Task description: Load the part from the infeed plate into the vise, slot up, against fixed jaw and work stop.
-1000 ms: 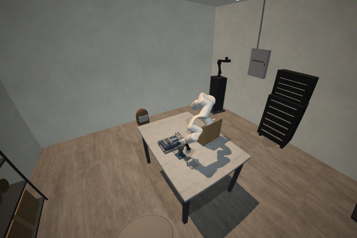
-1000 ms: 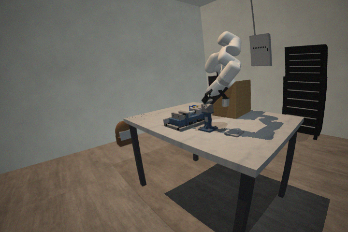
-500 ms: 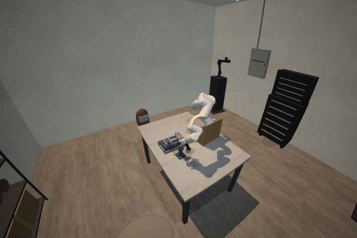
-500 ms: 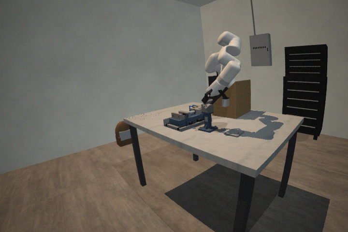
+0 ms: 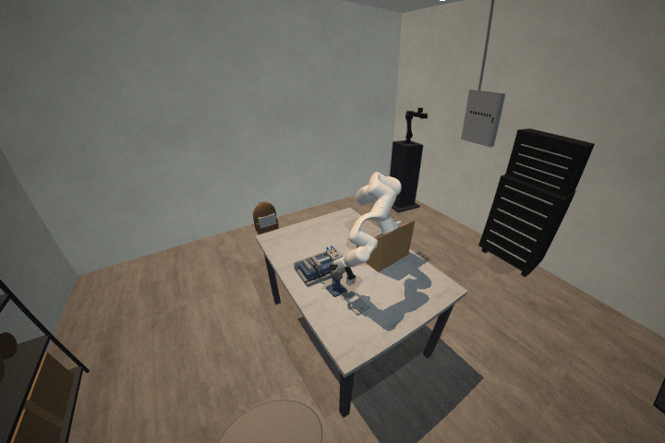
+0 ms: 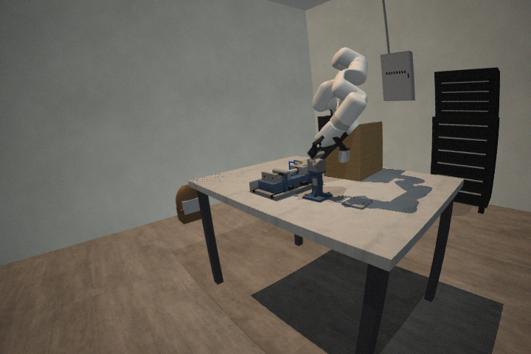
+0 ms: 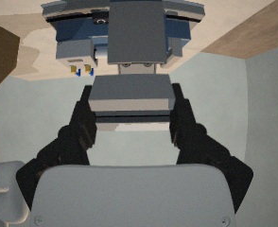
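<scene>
The part lies right at my hand. Also, from my hand: moving jaw: 5 cm ahead, 20 cm to the right, 11 cm below; air cylinder rod: 20 cm to the right, 11 cm below; work stop: 8 cm ahead, 15 cm to the right, 10 cm below.
</scene>
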